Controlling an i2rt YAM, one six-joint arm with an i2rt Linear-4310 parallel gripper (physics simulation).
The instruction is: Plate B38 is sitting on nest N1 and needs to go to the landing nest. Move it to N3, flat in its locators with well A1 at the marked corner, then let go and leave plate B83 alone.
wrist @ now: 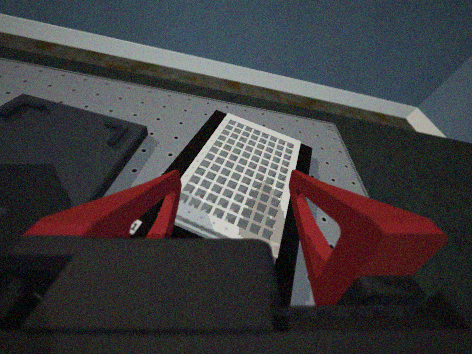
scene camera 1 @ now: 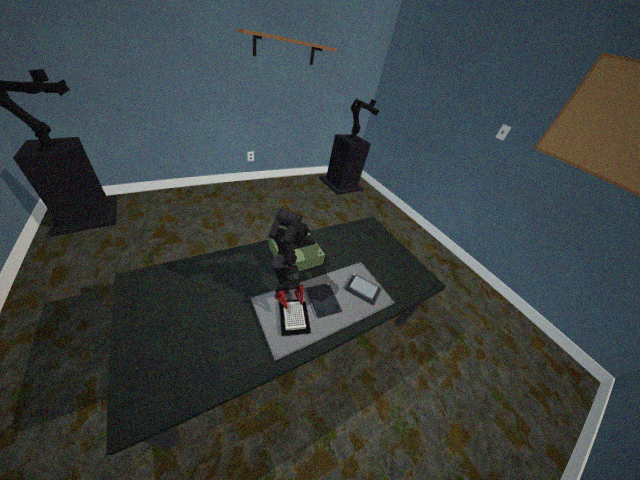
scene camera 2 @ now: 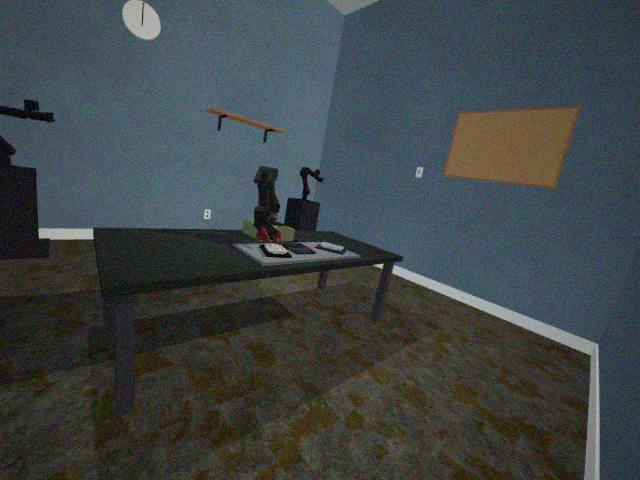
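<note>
A white gridded well plate (scene camera 1: 294, 316) (scene camera 2: 274, 249) (wrist: 245, 170), its name unreadable, sits in a black nest (scene camera 1: 305, 330) (wrist: 197, 141) at the board's left end in the scene views. My gripper (scene camera 1: 293, 303) (scene camera 2: 274, 241) (wrist: 235, 177) is open around it, one red fingertip close beside each long side; contact cannot be told. A white tag (wrist: 135, 227) on the nest is partly hidden by the left finger. An empty dark nest (scene camera 1: 324, 299) (scene camera 2: 301, 249) (wrist: 75, 130) lies in the middle. A second, pale plate (scene camera 1: 363, 286) (scene camera 2: 331, 246) sits in another dark nest at the right. Nest labels are unreadable.
The nests stand on a grey perforated board (scene camera 1: 273, 346) (scene camera 2: 264, 261) (wrist: 175, 117) on the dark table (scene camera 1: 180, 351) (scene camera 2: 170, 263). A green block (scene camera 1: 310, 257) (scene camera 2: 285, 232) stands behind the board, beside my arm. Two other arms on pedestals stand far off.
</note>
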